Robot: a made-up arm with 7 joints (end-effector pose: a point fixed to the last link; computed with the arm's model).
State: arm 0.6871 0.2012 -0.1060 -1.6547 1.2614 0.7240 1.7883
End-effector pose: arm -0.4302 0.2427 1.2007 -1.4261 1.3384 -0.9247
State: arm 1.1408 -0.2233 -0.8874 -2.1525 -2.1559 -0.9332 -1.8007
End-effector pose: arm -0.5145 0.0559 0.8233 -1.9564 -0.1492 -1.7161
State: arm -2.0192 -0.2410 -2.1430 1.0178 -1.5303 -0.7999 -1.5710
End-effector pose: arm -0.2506 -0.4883 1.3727 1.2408 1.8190 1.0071
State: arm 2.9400 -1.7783 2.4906 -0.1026 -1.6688 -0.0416 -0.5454
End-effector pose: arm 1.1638 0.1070 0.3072 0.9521 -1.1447 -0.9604
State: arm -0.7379 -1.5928 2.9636 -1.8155 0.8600 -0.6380 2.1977
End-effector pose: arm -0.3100 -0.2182 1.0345 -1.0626 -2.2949 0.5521
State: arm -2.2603 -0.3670 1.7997 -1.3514 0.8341 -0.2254 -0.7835
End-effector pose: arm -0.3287 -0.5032 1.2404 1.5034 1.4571 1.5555
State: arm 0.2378 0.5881 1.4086 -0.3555 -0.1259 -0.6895 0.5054
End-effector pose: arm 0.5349 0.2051 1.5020 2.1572 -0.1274 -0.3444
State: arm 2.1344 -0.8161 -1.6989 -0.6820 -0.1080 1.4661 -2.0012
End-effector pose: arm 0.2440 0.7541 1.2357 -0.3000 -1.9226 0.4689
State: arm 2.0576 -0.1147 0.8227 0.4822 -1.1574 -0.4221 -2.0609
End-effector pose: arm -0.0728 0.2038 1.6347 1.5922 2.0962 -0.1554
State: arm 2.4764 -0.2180 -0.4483 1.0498 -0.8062 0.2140 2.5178
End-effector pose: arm -0.0432 -0.2476 1.5029 -1.0792 2.0113 0.9699
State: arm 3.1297 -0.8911 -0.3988 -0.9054 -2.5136 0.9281 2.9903
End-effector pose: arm 1.0176 0.2340 0.7527 0.2593 -0.5232 -1.2310
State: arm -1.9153 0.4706 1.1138 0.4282 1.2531 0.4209 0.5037
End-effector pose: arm 0.0547 0.5325 1.5040 2.6037 0.4781 -0.8599
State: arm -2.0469 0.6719 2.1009 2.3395 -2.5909 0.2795 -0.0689
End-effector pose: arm 0.3183 0.0457 0.8341 0.2994 -1.3604 -0.5655
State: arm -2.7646 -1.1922 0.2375 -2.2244 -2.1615 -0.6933 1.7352
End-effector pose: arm 0.5254 -0.1723 0.1582 0.4542 0.1897 -2.4874
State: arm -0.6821 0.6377 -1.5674 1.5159 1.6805 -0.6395 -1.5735
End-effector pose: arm -0.1280 0.5969 1.0059 -1.6474 1.5340 -1.4616
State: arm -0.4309 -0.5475 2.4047 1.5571 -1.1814 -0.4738 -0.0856
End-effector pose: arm -0.5491 -0.5255 0.7843 -1.4354 -0.4739 -1.9500
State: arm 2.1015 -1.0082 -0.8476 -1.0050 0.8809 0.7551 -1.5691
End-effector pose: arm 0.2083 0.9965 0.8266 1.4649 1.6262 -0.6098
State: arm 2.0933 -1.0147 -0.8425 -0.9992 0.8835 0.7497 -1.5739
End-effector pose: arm 0.2046 1.0006 0.8208 1.4547 1.6236 -0.6144
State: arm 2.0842 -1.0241 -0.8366 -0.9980 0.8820 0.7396 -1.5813
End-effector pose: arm 0.1993 1.0055 0.8095 1.4322 1.6211 -0.6309
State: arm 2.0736 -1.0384 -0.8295 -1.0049 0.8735 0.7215 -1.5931
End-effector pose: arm 0.1911 1.0118 0.7884 1.3884 1.6179 -0.6675
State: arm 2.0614 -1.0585 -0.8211 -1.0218 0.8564 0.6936 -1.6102
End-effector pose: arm 0.1792 1.0188 0.7556 1.3184 1.6124 -0.7279
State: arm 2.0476 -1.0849 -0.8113 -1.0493 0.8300 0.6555 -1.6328
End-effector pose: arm 0.1629 1.0248 0.7100 1.2200 1.6015 -0.8124
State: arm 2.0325 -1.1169 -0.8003 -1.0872 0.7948 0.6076 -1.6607
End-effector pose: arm 0.1420 1.0274 0.6526 1.0939 1.5810 -0.9174
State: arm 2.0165 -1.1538 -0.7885 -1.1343 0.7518 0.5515 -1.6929
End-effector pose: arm 0.1167 1.0239 0.5854 0.9432 1.5468 -1.0375
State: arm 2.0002 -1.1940 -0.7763 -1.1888 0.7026 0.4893 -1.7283
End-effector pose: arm 0.0876 1.0117 0.5121 0.7736 1.4959 -1.1655
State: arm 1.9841 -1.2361 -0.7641 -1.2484 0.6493 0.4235 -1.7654
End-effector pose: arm 0.0562 0.9894 0.4369 0.5924 1.4267 -1.2939
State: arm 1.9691 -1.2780 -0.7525 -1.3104 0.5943 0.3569 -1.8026
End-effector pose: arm 0.0244 0.9574 0.3651 0.4089 1.3409 -1.4156
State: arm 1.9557 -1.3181 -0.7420 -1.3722 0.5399 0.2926 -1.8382
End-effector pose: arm -0.0059 0.9177 0.3007 0.2316 1.2429 -1.5248
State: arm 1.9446 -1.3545 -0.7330 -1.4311 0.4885 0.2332 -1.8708
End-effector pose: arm -0.0329 0.8738 0.2468 0.0686 1.1395 -1.6180
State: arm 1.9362 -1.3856 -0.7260 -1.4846 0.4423 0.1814 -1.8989
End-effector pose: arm -0.0553 0.8303 0.2050 -0.0730 1.0392 -1.6930
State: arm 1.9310 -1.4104 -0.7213 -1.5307 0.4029 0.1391 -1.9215
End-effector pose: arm -0.0724 0.7911 0.1752 -0.1889 0.9505 -1.7505
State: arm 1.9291 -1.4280 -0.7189 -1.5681 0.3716 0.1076 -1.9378
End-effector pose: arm -0.0842 0.7594 0.1560 -0.2765 0.8801 -1.7916
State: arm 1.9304 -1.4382 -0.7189 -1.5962 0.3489 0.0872 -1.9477
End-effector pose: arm -0.0911 0.7371 0.1459 -0.3358 0.8326 -1.8185
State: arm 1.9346 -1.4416 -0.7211 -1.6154 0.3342 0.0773 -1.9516
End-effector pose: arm -0.0937 0.7243 0.1429 -0.3692 0.8087 -1.8341
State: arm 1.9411 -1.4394 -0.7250 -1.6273 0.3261 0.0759 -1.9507
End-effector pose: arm -0.0930 0.7194 0.1451 -0.3815 0.8048 -1.8413
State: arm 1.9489 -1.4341 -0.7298 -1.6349 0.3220 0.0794 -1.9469
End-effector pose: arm -0.0904 0.7191 0.1499 -0.3816 0.8124 -1.8435
